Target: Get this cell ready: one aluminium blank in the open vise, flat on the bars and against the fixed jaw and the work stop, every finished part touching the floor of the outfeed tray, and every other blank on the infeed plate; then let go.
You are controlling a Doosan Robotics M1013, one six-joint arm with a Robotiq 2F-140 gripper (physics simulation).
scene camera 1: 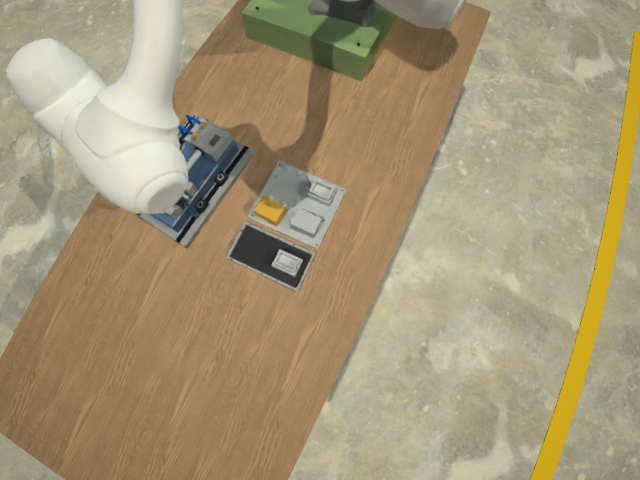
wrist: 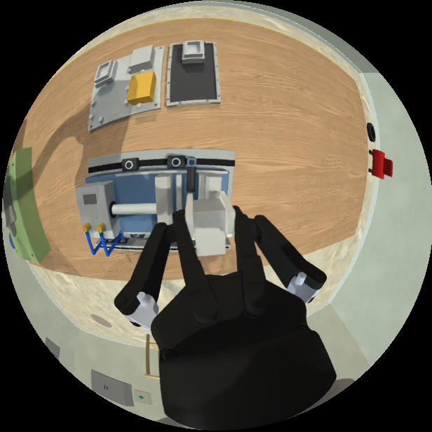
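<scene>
My gripper (wrist: 205, 201) is shut on a plain grey aluminium blank (wrist: 210, 232), held over the blue vise (wrist: 135, 220) (scene camera 1: 210, 142). The blank hides part of the jaws; its height above the bars cannot be told. The moving jaw (wrist: 163, 192) is at left, the fixed jaw (wrist: 213, 185) at right, and the black work stop (wrist: 191, 177) between them. The arm hides the gripper in the scene view. The infeed plate (wrist: 107, 105) (scene camera 1: 289, 178) bears a plain grey blank (wrist: 142, 58) (scene camera 1: 307, 222) and a pocketed finished part (wrist: 105, 73) (scene camera 1: 322, 191). Another finished part (wrist: 193, 51) (scene camera 1: 287, 261) lies in the dark outfeed tray (wrist: 192, 85) (scene camera 1: 249, 246).
A yellow block (wrist: 142, 87) (scene camera 1: 269, 210) sits on the infeed plate's side near the vise. Blue hoses (wrist: 106, 248) (scene camera 1: 187, 126) with brass fittings rise at the vise's drive end. The green robot base (wrist: 29, 205) (scene camera 1: 310, 38) stands beyond that end.
</scene>
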